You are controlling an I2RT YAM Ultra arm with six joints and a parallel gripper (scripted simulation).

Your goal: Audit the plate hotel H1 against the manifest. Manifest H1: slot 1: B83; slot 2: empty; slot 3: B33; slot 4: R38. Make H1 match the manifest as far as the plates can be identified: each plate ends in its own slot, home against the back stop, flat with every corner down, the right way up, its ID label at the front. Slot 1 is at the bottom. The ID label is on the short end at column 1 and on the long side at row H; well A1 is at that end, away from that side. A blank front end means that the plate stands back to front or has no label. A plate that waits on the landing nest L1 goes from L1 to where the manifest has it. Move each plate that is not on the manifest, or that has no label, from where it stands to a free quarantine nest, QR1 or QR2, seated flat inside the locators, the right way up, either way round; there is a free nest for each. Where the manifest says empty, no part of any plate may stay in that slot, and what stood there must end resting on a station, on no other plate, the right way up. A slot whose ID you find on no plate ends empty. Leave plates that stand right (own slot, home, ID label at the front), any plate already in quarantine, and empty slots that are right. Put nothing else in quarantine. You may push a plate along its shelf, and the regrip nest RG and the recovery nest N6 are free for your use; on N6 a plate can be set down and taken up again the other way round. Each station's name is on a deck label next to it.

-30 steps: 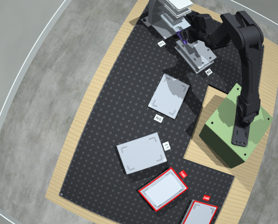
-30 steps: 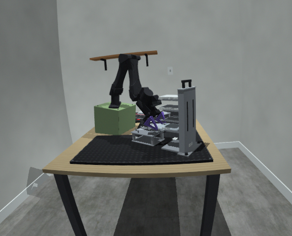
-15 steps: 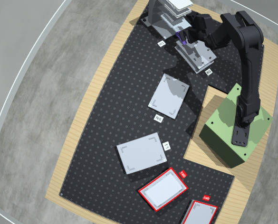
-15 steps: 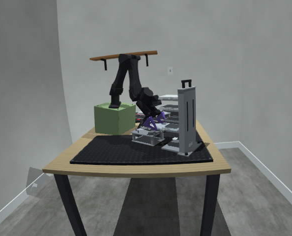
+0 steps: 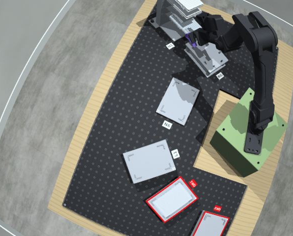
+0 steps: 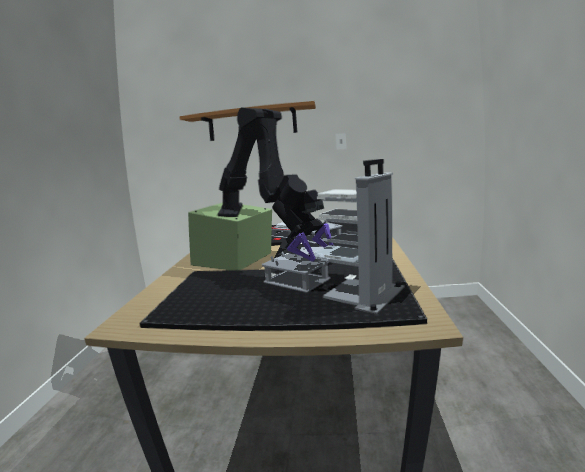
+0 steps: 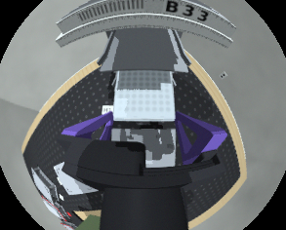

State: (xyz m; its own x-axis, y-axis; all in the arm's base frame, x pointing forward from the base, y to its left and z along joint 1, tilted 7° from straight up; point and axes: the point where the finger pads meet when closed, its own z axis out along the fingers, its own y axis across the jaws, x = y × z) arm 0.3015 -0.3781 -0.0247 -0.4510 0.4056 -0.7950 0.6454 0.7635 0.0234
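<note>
Now: the regrip nest RG 7 cm behind my hand, 6 cm to the left of it and 4 cm below it. Round my hand: plate hotel H1 (13 cm ahead, 11 cm to the right, 6 cm above); landing nest L1 (6 cm ahead, 56 cm to the left, 5 cm below); recovery nest N6 (30 cm to the left, 9 cm below).
</note>
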